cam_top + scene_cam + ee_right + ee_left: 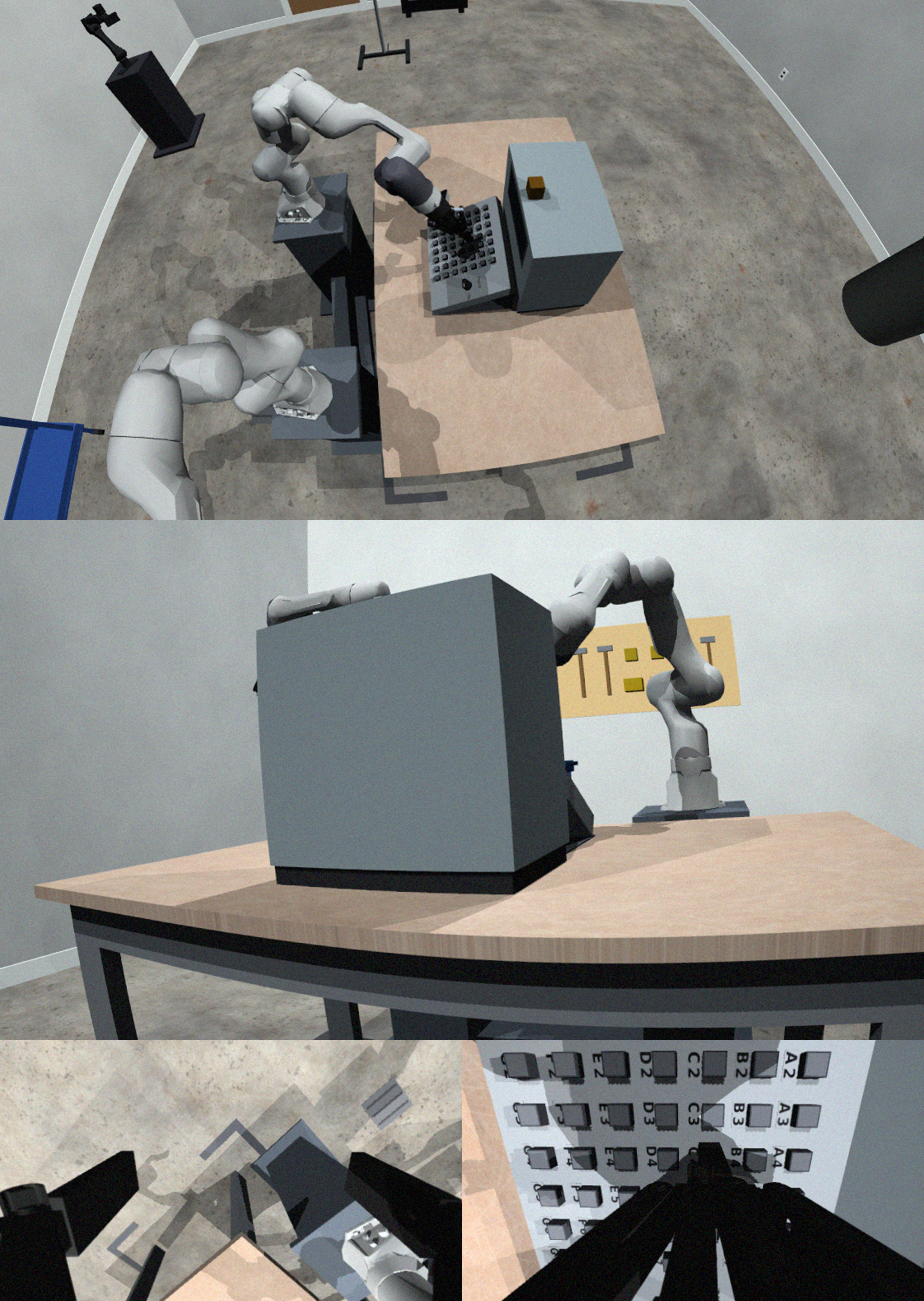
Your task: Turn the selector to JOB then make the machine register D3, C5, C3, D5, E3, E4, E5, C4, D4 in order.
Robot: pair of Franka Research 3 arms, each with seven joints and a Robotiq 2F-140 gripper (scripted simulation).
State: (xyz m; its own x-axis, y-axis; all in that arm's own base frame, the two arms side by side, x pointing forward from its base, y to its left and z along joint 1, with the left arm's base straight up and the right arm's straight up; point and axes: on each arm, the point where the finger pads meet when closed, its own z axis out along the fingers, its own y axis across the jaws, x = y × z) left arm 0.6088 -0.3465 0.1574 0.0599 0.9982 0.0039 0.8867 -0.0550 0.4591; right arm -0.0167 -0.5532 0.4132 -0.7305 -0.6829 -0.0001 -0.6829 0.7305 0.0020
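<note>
Now: the C4 key 2 cm ahead of my left hand and 3 cm below it. From my left hand the other things lie so: C3 key: 2 cm ahead, 3 cm to the left, 3 cm below; D4 key: 1 cm behind, 5 cm below; C5 key: 2 cm ahead, 4 cm to the right, 3 cm below.
</note>
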